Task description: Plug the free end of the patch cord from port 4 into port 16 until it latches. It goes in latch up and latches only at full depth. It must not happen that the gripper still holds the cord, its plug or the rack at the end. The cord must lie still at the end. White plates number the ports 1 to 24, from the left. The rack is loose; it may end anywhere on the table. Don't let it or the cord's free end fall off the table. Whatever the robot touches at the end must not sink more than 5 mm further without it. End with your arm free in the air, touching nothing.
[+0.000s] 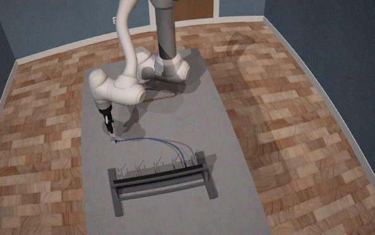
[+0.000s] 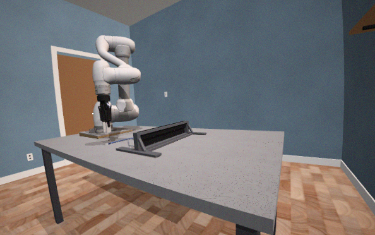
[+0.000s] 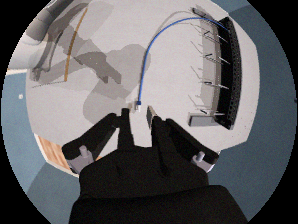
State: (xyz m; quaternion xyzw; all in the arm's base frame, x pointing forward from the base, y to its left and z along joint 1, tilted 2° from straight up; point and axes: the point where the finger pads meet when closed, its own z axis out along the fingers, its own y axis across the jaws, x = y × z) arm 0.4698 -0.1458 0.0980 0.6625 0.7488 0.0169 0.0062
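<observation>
Now: hand 110 mm above the plug and 10 mm to the left of it.
</observation>
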